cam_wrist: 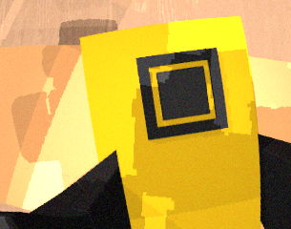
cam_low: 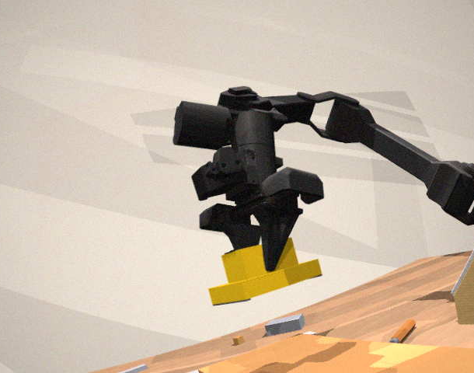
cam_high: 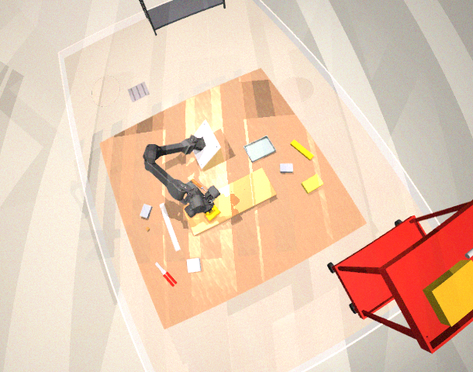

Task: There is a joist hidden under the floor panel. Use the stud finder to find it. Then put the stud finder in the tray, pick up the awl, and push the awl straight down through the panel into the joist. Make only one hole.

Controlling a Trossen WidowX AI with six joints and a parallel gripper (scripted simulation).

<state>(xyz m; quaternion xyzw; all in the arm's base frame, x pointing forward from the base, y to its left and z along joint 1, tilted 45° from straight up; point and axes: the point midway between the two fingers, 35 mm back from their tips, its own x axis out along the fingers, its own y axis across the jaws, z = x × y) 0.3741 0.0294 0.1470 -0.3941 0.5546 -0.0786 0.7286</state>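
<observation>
Right now the grey tray is 40 cm to the left of my gripper tip, 28 cm behind it and 15 cm below it. From my gripper tip the other things lie so: yellow stud finder: 2 cm above, 1 cm ahead; then metal ruler: 27 cm to the right, 17 cm below, 2 cm behind; then awl: 19 cm behind, 16 cm below, 2 cm to the right.
</observation>
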